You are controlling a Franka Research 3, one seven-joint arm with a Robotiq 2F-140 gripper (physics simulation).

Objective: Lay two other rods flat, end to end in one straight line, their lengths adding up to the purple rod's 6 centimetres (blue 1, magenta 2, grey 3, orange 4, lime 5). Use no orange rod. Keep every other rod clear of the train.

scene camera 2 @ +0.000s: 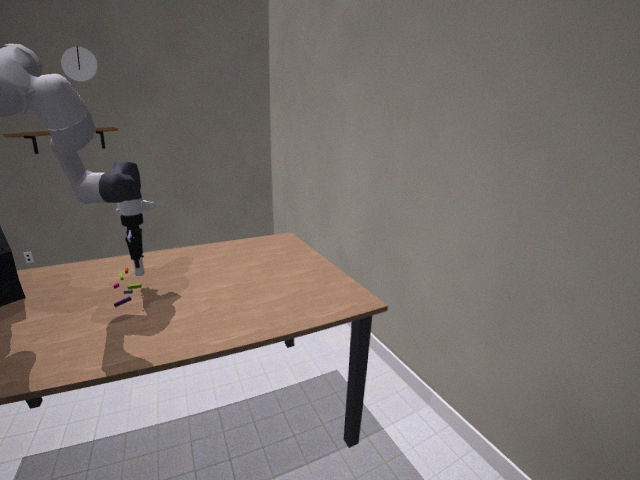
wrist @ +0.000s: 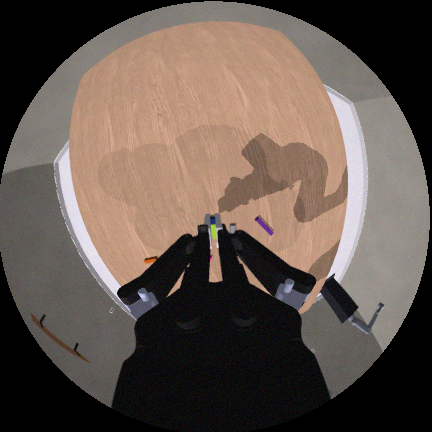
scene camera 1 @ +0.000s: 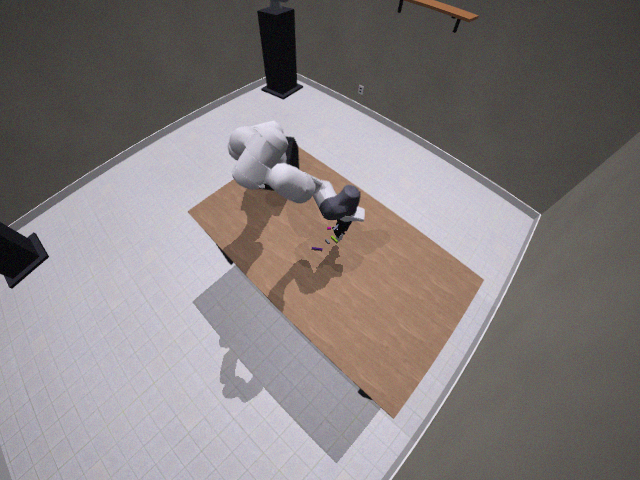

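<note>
My gripper [scene camera 1: 339, 237] [scene camera 2: 139, 272] [wrist: 212, 220] is shut on the small blue rod [wrist: 213, 219]. The fingertips look a little above the table in scene camera 2, near one end of a lime rod [scene camera 1: 334, 239] [scene camera 2: 134, 286] [wrist: 213, 231] that lies flat. In the wrist view the blue rod appears roughly in line with that lime rod; the exact gap between them cannot be told. The purple rod [scene camera 1: 316, 249] [scene camera 2: 122, 301] [wrist: 264, 226] lies apart. The grey rod [scene camera 1: 327, 241] [scene camera 2: 127, 291] [wrist: 232, 228] lies beside the lime rod, between it and the purple one.
A magenta rod [scene camera 1: 328, 228] [scene camera 2: 116, 285] [wrist: 211, 258], a second lime rod [scene camera 2: 121, 276] and an orange rod [scene camera 2: 126, 270] [wrist: 150, 260] lie on the wooden table [scene camera 1: 403, 310] [scene camera 2: 248, 299] [wrist: 210, 80], on the side of the first lime rod away from the purple one.
</note>
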